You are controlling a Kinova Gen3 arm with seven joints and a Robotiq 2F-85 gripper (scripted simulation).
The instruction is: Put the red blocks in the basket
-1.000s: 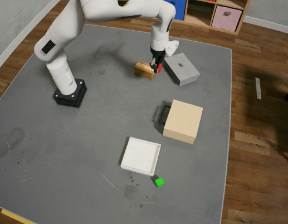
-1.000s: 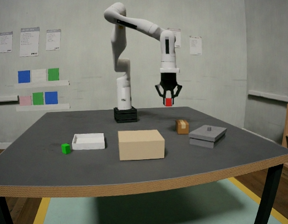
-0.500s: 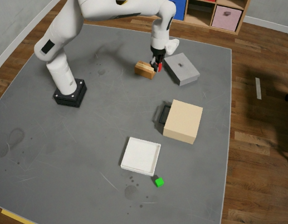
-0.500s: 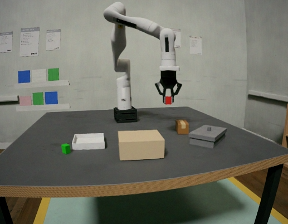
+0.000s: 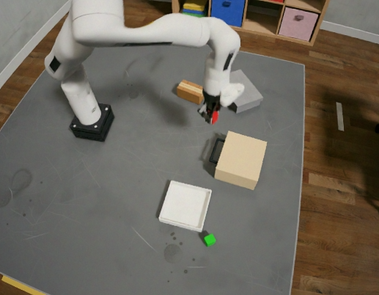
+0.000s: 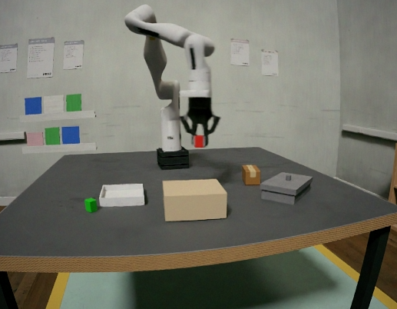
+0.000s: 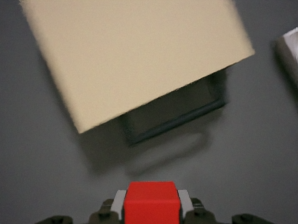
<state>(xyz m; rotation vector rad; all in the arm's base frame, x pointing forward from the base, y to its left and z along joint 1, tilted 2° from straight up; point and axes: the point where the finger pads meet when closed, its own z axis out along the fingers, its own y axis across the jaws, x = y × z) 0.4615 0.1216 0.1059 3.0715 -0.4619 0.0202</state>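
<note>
The white basket is 26 cm to the right of my hand, 18 cm below it and 3 cm ahead of it. Also, from my hand: blue block: 21 cm to the left, 20 cm behind, 17 cm below; cardboard box: 21 cm to the left, 18 cm behind, 15 cm below; light wooden cabinet: 15 cm below, 13 cm ahead, 2 cm to the right.
</note>
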